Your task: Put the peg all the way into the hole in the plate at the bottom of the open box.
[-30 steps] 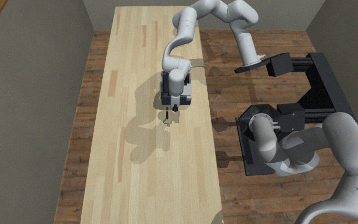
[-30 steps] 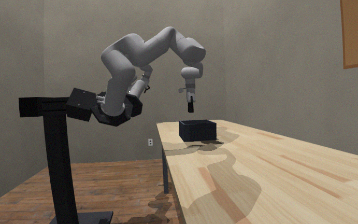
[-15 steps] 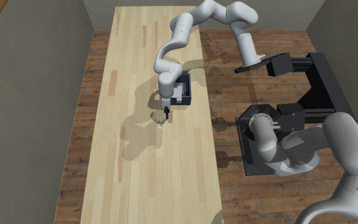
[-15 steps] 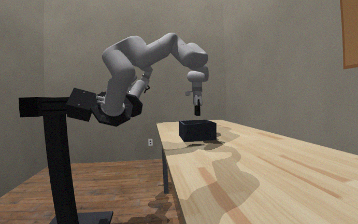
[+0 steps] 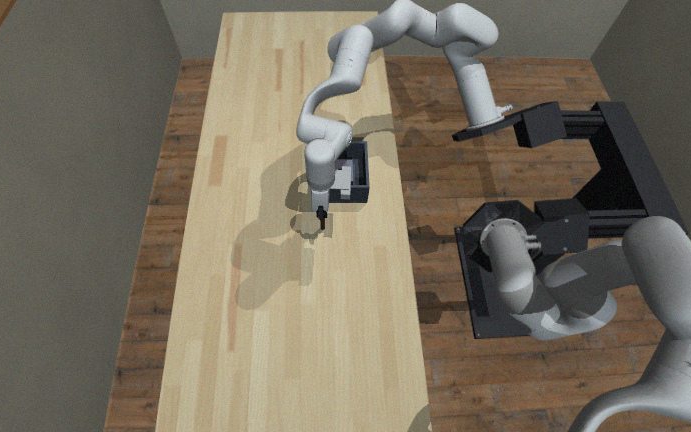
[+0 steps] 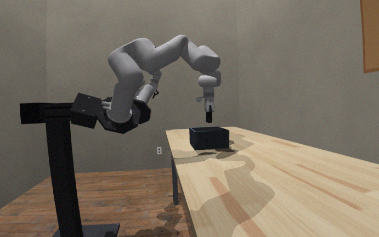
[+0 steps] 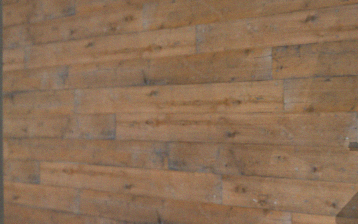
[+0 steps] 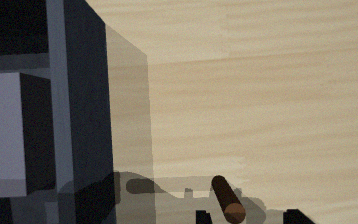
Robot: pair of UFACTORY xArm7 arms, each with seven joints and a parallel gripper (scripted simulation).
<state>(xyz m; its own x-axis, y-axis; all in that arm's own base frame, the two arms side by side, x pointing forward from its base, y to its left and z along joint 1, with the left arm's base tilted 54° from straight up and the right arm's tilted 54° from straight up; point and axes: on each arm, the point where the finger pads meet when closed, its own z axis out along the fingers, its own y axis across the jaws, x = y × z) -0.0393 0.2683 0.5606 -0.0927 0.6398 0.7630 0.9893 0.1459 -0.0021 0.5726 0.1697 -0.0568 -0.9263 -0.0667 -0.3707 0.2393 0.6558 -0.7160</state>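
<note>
My right hand is 100 mm above the brown peg. Round my right hand: dark box 190 mm to the right, 110 mm below, 40 mm behind; grey plate 190 mm to the right, 90 mm below, 40 mm behind.
</note>
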